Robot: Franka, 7 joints.
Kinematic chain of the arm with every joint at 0, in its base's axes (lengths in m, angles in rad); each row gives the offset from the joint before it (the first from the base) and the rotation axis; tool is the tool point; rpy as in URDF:
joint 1: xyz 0 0 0.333 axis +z
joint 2: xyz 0 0 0 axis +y
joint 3: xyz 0 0 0.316 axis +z
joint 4: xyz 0.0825 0 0 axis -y
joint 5: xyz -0.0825 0 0.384 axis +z
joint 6: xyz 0 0 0 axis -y
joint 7: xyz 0.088 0 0 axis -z
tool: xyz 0 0 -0.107 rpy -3.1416 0 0
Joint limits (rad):
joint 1: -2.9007..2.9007
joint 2: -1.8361..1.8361
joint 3: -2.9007..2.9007
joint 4: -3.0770..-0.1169
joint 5: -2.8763..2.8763
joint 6: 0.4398..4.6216
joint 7: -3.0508..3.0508
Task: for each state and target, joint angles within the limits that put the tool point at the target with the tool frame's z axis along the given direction. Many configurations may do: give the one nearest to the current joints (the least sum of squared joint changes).
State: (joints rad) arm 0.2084 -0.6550 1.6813 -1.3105 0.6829 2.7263 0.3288
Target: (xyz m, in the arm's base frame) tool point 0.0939 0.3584 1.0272 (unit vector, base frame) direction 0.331 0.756 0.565
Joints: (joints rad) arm 0.1625 -0.3156 0.9262 -1.1979 1.0553 3.2166 0.3288
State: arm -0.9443 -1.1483 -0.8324 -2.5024 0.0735 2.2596 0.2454
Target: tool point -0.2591 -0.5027 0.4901 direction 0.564 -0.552 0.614
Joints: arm -0.1809 -1.8267 -1.1906 -2.1653 0.6109 2.7212 0.2454
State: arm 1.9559 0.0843 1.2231 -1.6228 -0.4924 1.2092 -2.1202
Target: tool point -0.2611 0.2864 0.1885 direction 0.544 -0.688 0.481
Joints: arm 1.6949 0.8456 0.5673 -1.9470 0.1324 0.6258 -2.1202
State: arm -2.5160 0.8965 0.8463 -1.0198 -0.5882 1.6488 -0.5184
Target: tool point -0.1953 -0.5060 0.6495 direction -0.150 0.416 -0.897
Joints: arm -2.6057 0.2315 0.9003 -1.2434 -0.4502 1.0053 -0.5184
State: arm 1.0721 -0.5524 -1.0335 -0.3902 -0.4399 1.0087 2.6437
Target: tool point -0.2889 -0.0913 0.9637 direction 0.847 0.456 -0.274
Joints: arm 0.3561 -0.8061 -0.0664 -0.3060 0.2295 0.7953 2.6437
